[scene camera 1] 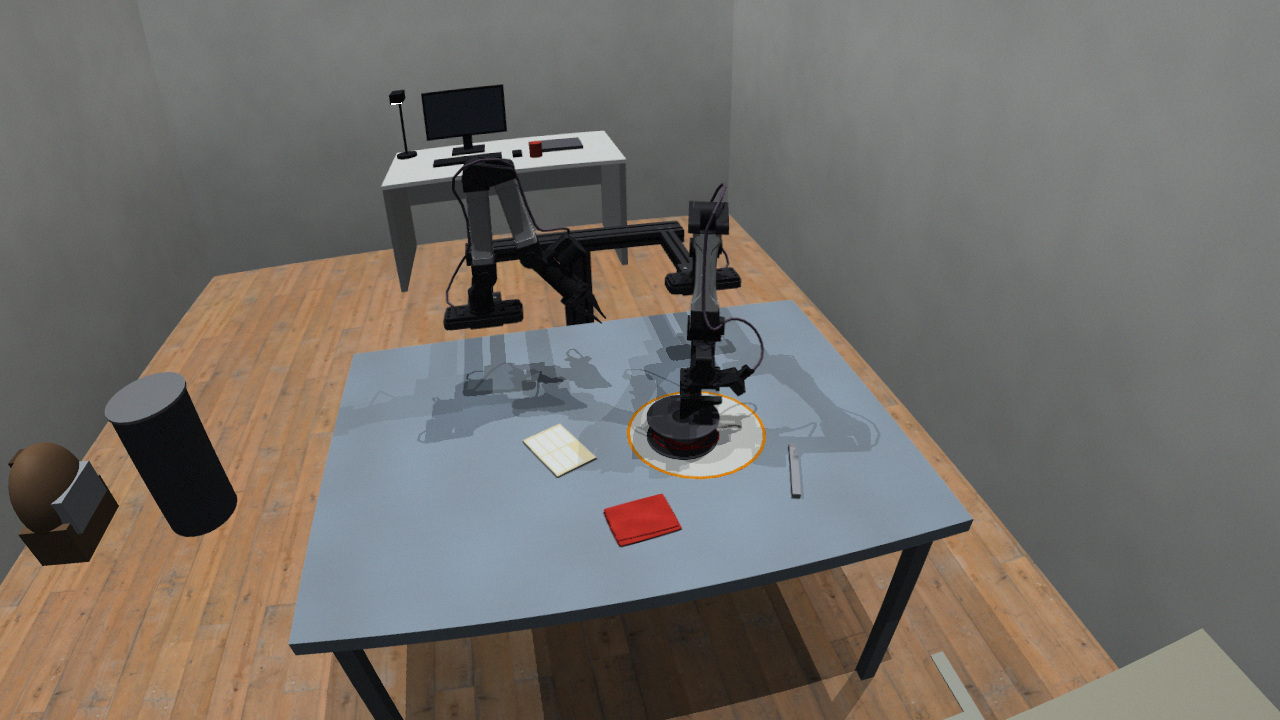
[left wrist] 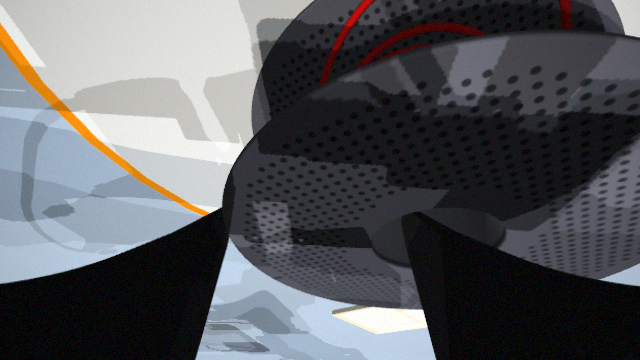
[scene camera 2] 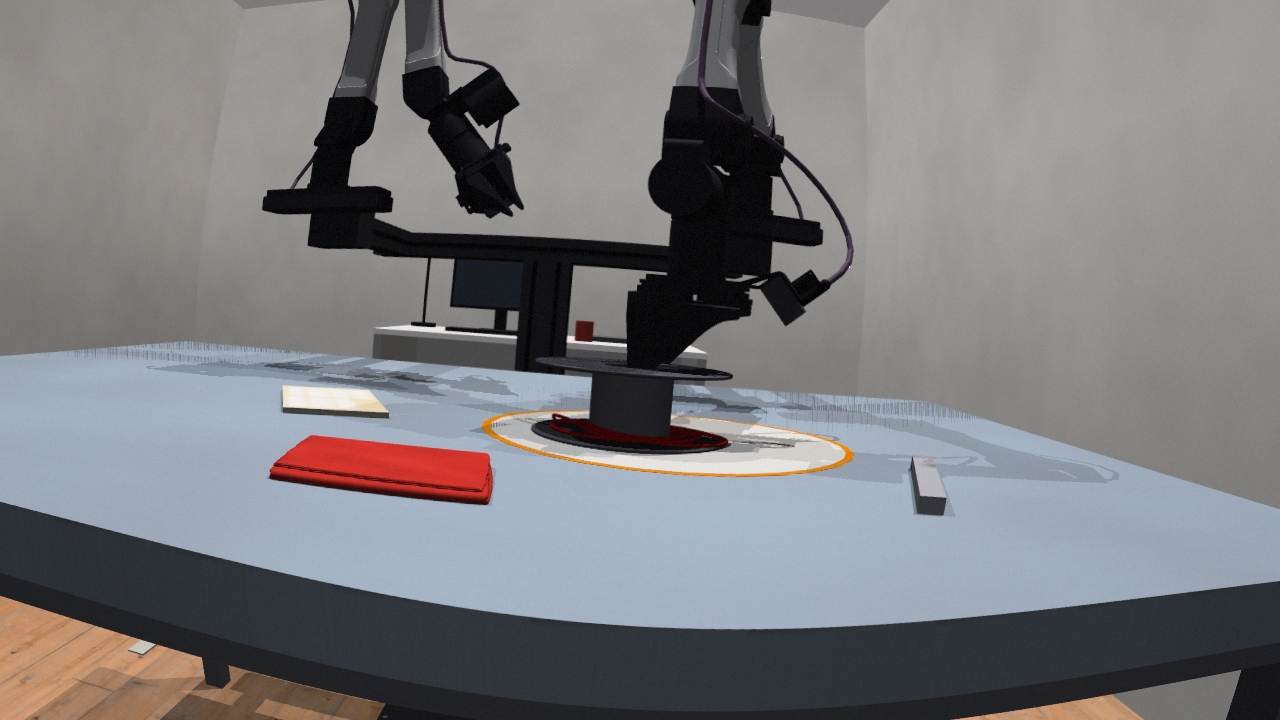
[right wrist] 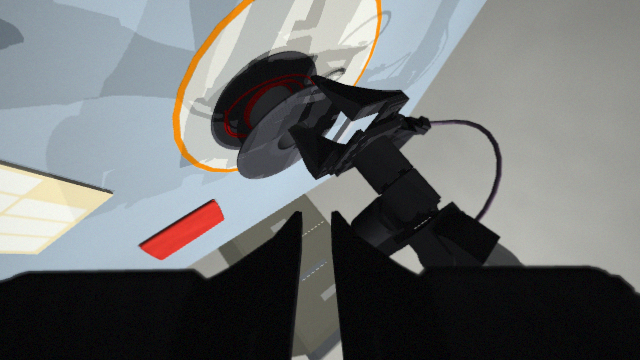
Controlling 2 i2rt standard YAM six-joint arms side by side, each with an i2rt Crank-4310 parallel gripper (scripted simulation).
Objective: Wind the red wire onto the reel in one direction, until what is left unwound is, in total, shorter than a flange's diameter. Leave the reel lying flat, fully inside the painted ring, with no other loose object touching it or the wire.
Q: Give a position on a dark reel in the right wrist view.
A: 269, 149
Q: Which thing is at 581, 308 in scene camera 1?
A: My right gripper.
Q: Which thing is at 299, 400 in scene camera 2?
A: A cream gridded tile.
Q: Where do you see a dark reel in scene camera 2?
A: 633, 401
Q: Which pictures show my left gripper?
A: Scene camera 1, the left wrist view, scene camera 2 and the right wrist view: all of them.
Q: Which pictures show my right gripper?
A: Scene camera 1, scene camera 2 and the right wrist view only.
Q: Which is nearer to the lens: the dark reel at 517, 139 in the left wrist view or the cream gridded tile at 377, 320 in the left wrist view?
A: The dark reel.
